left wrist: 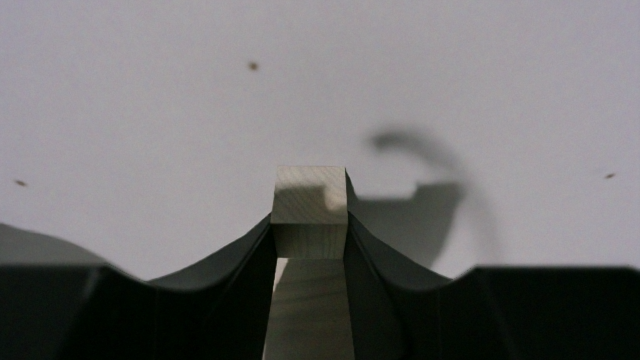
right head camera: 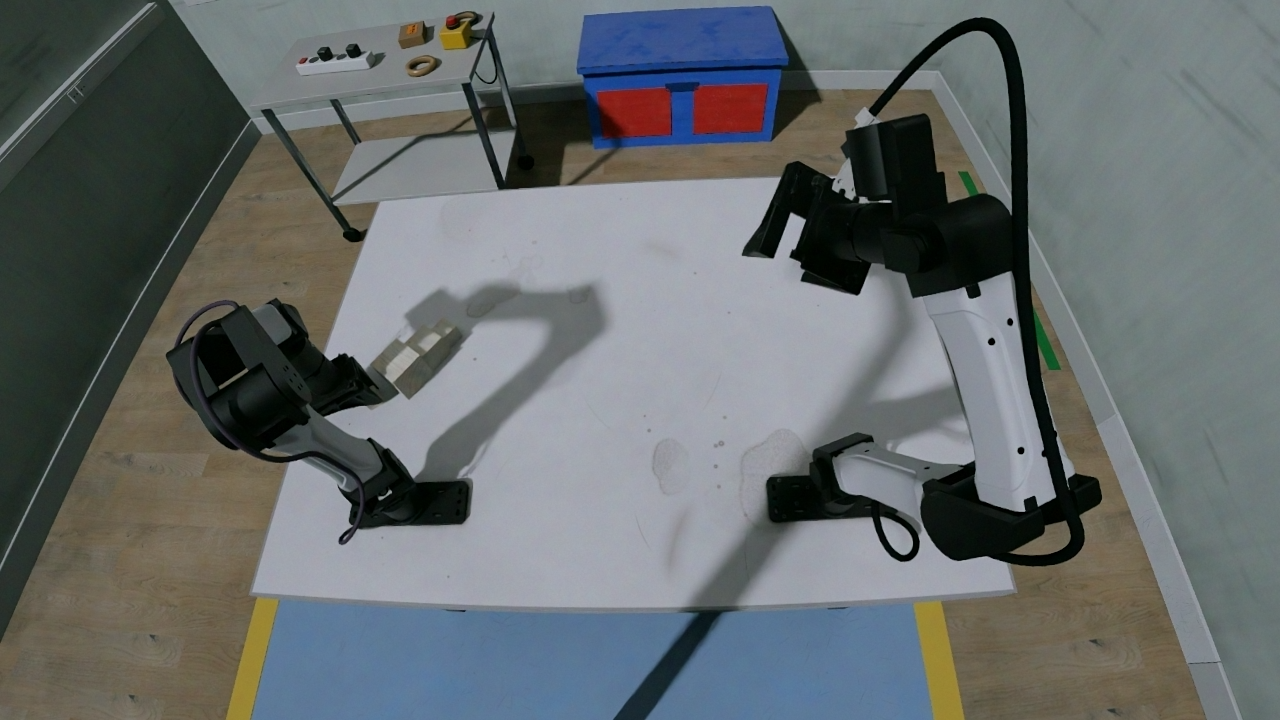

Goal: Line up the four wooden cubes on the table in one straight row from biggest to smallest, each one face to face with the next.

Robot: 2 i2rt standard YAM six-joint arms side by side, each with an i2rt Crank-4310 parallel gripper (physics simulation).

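Places are measured from the left arm's base along level axes (x ahead, y left, z up), in centimetres.
Pixels of known places: left gripper, fingertip midpoint: (left wrist: 310, 215) (right head camera: 378, 396); right gripper, fingertip midpoint: (right head camera: 773, 264); left arm's base at its link origin: (right head camera: 409, 504); right arm's base at its link origin: (right head camera: 830, 497).
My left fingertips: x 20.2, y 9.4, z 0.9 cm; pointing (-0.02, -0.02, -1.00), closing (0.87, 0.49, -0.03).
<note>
For each thing: its middle in the pictures, then the offset to it from my left fingertips. Level surfaces: height alone.
- largest wooden cube at the middle of its body: (left wrist: 327, 316) (right head camera: 402, 369) dx +4.0, dy -5.2, dz +2.4 cm
- small wooden cube at the middle of its body: (left wrist: 310, 213) (right head camera: 372, 397) dx -0.5, dy +0.9, dz +0.5 cm
- white table at its surface level: dz -0.9 cm
In the right head camera, the largest wooden cube (right head camera: 402, 365), a smaller one (right head camera: 427, 341) and a third, smaller again (right head camera: 446, 334), stand close together in a slanting row that runs up to the right. Their contacts are too small to judge. My left gripper (right head camera: 383, 390) (left wrist: 310, 215) is at the row's lower-left end, beside the largest cube. It is shut on a small wooden cube (left wrist: 310, 202); whether this cube touches the table cannot be told. More wood in shadow (left wrist: 312, 315) shows between the fingers. My right gripper (right head camera: 794, 257) is open, above the table's back right.
The white table (right head camera: 626, 358) has faint stains and arm shadows. A grey trolley (right head camera: 384, 82) stands behind its left side, with small items on top. A blue chest (right head camera: 684, 40) with red panels stands at the back wall. The right arm rises over the table's right side.
</note>
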